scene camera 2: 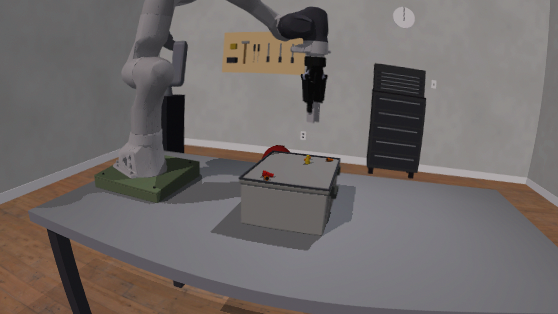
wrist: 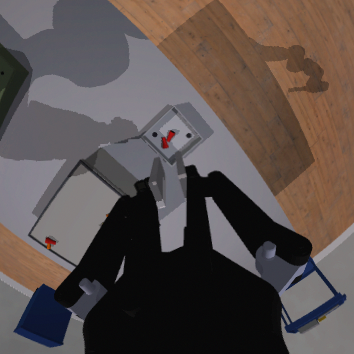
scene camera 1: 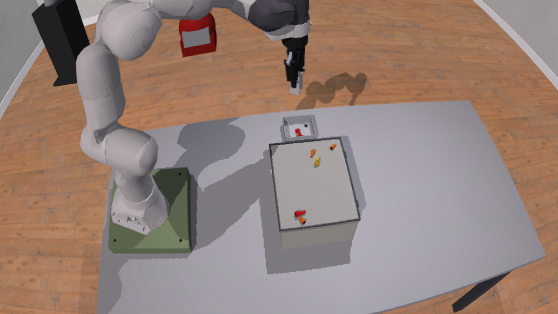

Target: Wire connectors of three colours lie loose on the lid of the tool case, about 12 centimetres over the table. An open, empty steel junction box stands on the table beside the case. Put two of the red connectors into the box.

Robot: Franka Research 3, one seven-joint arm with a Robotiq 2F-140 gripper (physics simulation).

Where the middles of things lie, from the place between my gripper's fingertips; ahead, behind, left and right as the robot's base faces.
Labels:
The steel junction box (wrist: 185, 137) lies 1 cm ahead of my hand, 1 cm to the left of it and 19 cm below it. Also, from my hand: tool case (scene camera 1: 325, 192): 5 cm ahead, 28 cm to the right, 15 cm below.

